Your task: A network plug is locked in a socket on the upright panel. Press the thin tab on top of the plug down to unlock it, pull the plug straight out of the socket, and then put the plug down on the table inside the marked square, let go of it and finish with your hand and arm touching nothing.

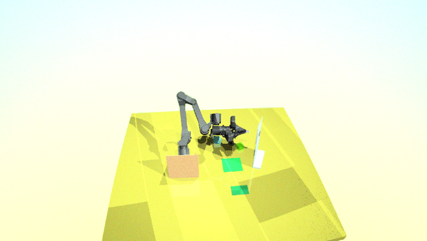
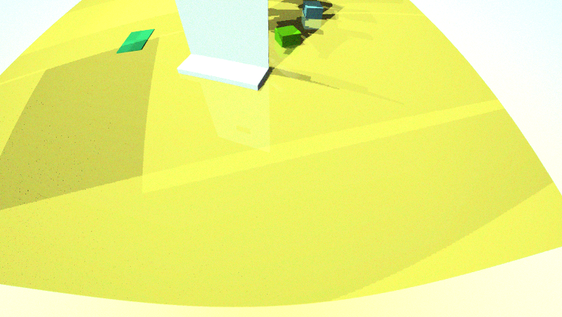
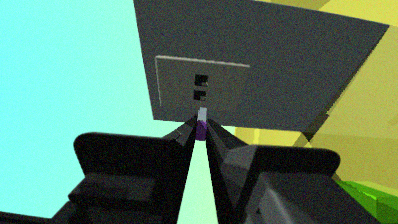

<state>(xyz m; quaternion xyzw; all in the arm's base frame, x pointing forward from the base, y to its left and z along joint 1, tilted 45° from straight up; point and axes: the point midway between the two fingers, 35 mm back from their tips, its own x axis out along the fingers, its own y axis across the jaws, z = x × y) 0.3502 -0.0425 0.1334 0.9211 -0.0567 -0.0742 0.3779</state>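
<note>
My gripper tip is now 90 mm past the green marked square, 70 mm to the left of it and 200 mm above it. The rest, counted from my gripper tip: network plug right at my gripper tip; socket plate 80 mm ahead, 40 mm to the right, 70 mm below.
</note>
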